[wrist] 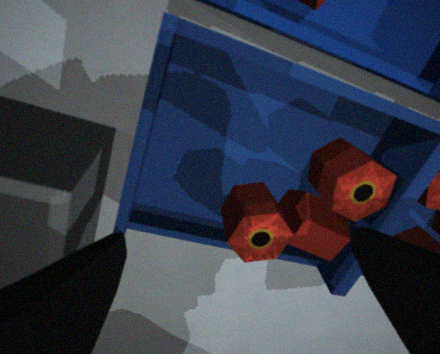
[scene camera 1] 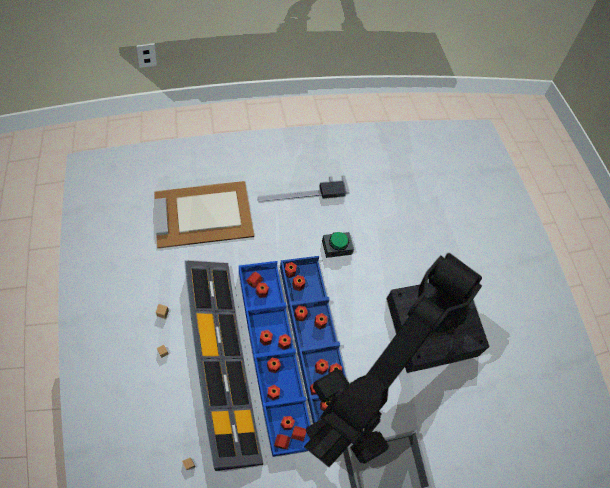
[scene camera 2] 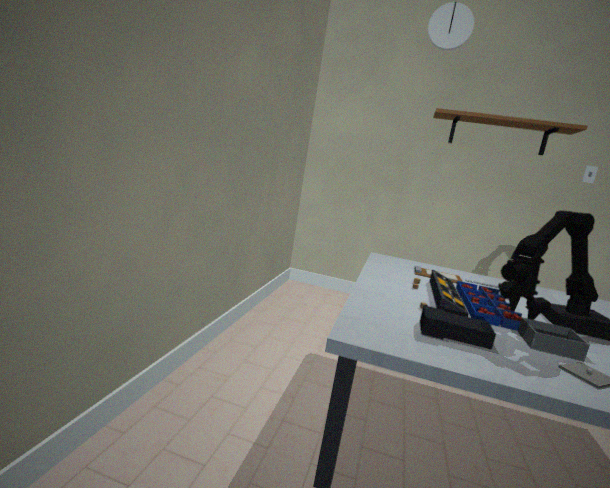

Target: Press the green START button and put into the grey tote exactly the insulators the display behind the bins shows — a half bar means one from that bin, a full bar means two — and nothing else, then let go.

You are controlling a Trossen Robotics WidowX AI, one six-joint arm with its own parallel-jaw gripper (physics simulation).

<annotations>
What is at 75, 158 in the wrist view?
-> A grey tote.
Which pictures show my gripper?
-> The wrist view, scene camera 1 and scene camera 2: all of them.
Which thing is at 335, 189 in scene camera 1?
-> A grey caliper.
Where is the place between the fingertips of my gripper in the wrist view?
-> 240, 241
</annotations>
